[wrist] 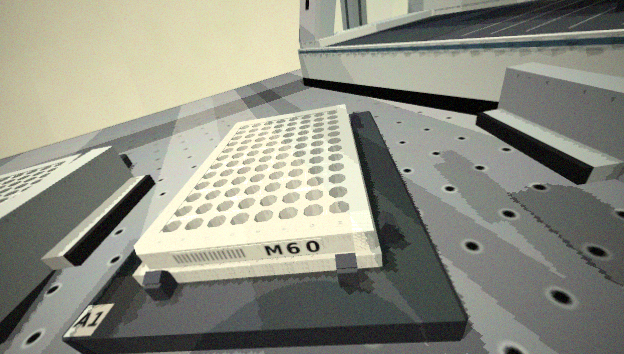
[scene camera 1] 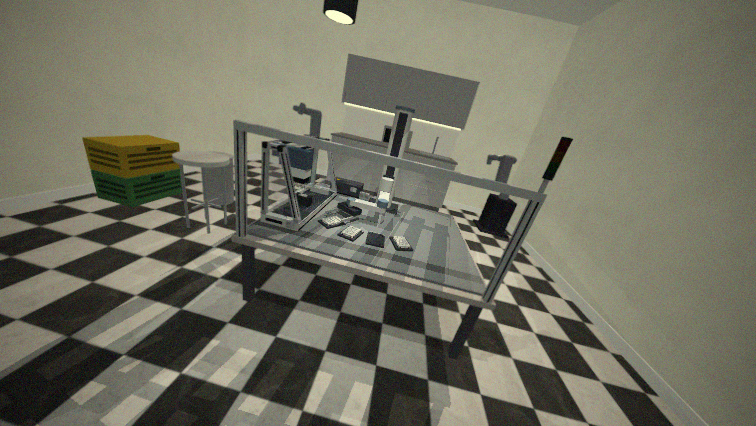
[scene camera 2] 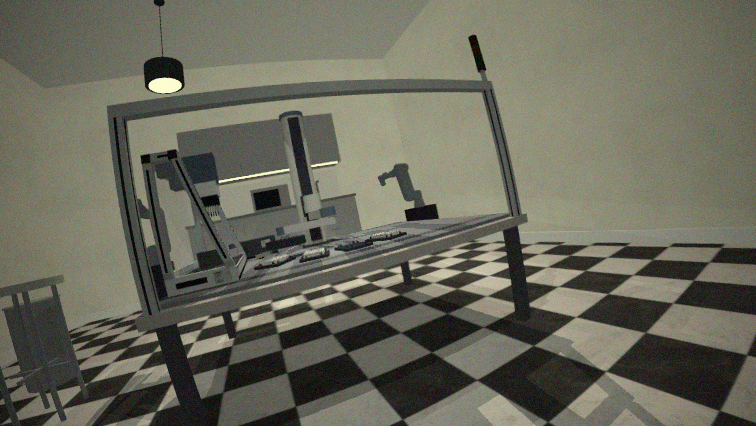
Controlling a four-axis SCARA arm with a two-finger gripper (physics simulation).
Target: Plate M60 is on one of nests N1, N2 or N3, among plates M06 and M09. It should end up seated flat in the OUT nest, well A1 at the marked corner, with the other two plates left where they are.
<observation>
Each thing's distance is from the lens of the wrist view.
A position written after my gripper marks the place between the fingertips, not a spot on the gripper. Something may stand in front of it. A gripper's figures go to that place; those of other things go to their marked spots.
my gripper (wrist: 303, 132): 0.10 m
nest N3 (wrist: 411, 297): 0.08 m
raised ledge (wrist: 470, 73): 0.22 m
The marked spots on the nest N3 and the raised ledge are 0.17 m apart.
</observation>
